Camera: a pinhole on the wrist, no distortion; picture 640 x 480 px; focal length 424.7 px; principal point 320.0 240.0 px. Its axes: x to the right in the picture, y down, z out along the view. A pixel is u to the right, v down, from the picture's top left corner.
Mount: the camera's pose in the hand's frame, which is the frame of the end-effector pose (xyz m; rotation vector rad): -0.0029 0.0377 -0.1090 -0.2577 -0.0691 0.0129
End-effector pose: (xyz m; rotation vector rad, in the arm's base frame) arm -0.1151 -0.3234 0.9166 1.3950 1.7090 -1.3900
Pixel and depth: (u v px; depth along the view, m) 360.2 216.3 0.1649
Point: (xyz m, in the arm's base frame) -0.0604 -0.3766 0.8710
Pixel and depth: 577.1 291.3 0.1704
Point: -0.0599 -0.3488 0.7826
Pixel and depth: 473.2 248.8 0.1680
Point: -0.0626 -0.3630 0.8262
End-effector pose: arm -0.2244 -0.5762 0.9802 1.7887 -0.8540 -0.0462
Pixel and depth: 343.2 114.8 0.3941
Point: -0.3725 -0.8206 0.8782
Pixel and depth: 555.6 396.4 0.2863
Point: -0.3013 -0.8055 1.1508
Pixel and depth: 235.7 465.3 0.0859
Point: -0.2812 -0.5443 1.0730
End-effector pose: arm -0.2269 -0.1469 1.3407 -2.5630 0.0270 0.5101
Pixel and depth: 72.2 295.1 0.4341
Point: -0.6137 -0.2011 1.1269
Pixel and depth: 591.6 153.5 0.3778
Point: -0.1399 -0.0408 1.0015
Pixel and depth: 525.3 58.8 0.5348
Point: -0.1887 0.1464 0.8996
